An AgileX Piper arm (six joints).
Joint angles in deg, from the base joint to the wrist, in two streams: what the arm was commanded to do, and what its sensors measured. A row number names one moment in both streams.
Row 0, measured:
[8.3 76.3 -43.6 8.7 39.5 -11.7]
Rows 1 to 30, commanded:
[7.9 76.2 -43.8 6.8 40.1 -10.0]
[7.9 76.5 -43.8 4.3 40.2 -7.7]
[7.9 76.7 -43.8 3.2 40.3 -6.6]
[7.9 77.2 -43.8 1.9 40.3 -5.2]
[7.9 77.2 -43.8 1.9 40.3 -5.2]
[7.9 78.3 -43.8 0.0 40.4 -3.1]
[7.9 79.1 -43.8 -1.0 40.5 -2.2]
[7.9 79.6 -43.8 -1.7 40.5 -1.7]
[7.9 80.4 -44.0 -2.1 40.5 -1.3]
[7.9 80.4 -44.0 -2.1 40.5 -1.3]
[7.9 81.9 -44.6 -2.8 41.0 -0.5]
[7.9 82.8 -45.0 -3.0 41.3 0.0]
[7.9 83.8 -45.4 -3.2 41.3 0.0]
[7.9 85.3 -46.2 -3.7 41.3 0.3]
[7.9 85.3 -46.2 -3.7 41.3 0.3]
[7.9 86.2 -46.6 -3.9 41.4 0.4]
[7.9 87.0 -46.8 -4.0 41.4 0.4]
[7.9 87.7 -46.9 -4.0 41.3 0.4]
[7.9 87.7 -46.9 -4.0 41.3 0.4]
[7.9 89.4 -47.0 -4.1 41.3 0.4]
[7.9 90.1 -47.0 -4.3 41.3 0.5]
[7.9 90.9 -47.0 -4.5 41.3 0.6]
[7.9 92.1 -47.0 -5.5 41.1 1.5]
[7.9 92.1 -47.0 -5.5 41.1 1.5]
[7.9 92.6 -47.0 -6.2 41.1 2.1]
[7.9 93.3 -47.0 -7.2 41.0 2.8]
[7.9 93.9 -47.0 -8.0 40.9 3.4]
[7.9 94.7 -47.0 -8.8 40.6 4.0]
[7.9 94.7 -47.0 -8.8 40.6 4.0]
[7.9 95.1 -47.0 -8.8 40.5 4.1]
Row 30, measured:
[8.1 94.0 -46.9 -7.5 40.6 3.0]
